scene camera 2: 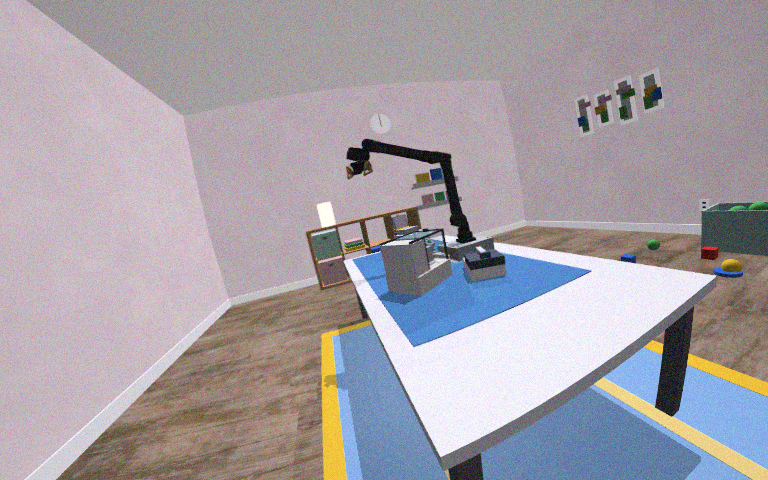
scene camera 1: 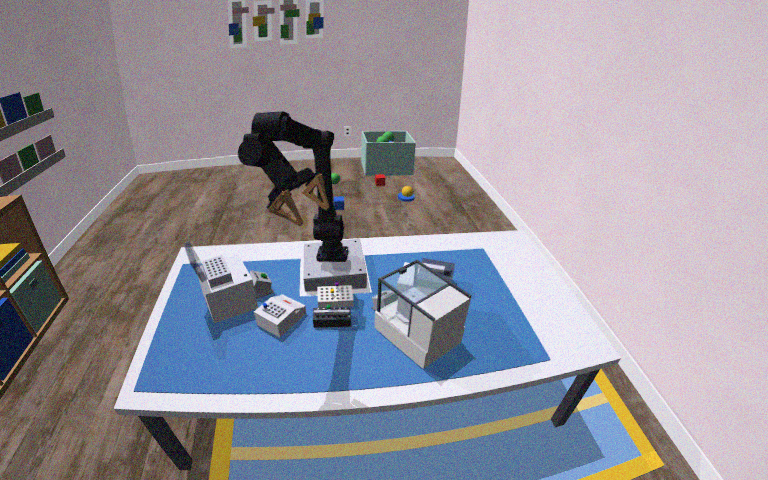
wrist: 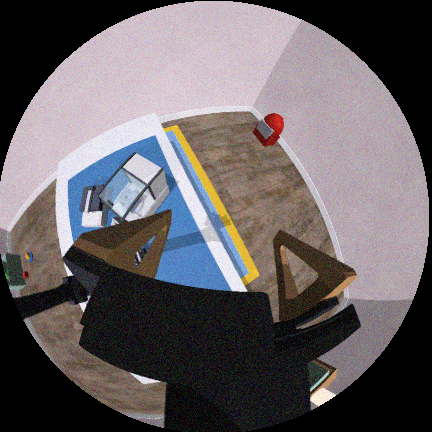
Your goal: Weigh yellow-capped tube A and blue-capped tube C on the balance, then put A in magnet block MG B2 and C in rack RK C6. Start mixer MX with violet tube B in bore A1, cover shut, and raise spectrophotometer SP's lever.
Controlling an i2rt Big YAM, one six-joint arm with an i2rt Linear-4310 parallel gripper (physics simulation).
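Seen in the pictures: gripper, fingertip midpoint: (scene camera 2: 355, 177) (scene camera 1: 315, 216) (wrist: 227, 226); arm's base, link origin: (scene camera 2: 466, 240) (scene camera 1: 332, 255).
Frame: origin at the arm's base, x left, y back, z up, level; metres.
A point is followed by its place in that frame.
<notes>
My gripper (scene camera 1: 314, 216) {x 0.056, y -0.543, z 0.474 m} (scene camera 2: 359, 175) {x 0.056, y -0.543, z 0.474 m} (wrist: 227, 226) {x 0.056, y -0.543, z 0.474 m} is open and empty, high above the table. The yellow-capped tube (scene camera 1: 331, 290) {x 0.025, y -0.205, z -0.012 m} and violet tube (scene camera 1: 336, 284) {x 0.037, y -0.165, z -0.015 m} stand in the pale rack (scene camera 1: 323, 303) {x -0.001, y -0.241, z -0.046 m}. The black magnet block (scene camera 1: 331, 320) {x 0.042, y -0.338, z -0.035 m} is just in front of it. The blue-capped tube (scene camera 1: 265, 306) {x -0.182, y -0.352, z 0.015 m} stands in a small white grid-topped device (scene camera 1: 276, 323) {x -0.131, y -0.406, z -0.005 m}. The balance (scene camera 1: 447, 316) {x 0.399, y -0.457, z 0.121 m} (scene camera 2: 404, 268) {x 0.436, y -0.424, z 0.042 m} (wrist: 145, 167) {x 0.379, y -0.430, z 0.137 m} has glass walls; I see no tube in it. A larger grid-topped device (scene camera 1: 229, 302) {x -0.326, y -0.338, z 0.003 m}, apparently the mixer, has its cover (scene camera 1: 193, 259) {x -0.409, y -0.366, z 0.199 m} raised. The dark-topped device (scene camera 2: 484, 270) {x 0.465, y -0.115, z -0.033 m} (wrist: 92, 217) {x 0.307, y -0.077, z -0.022 m} may be the spectrophotometer; its lever is unclear.
A green tube (scene camera 1: 329, 306) {x 0.030, y -0.294, z -0.010 m} shows at the magnet block. A small grey device (scene camera 1: 261, 284) {x -0.242, y -0.207, z -0.009 m} with a green spot stands beside the larger grid-topped device. The arm's base plate (scene camera 1: 309, 271) {x -0.074, y -0.110, z -0.006 m} is behind the rack. The balance partly hides the dark-topped device in scene camera 1.
</notes>
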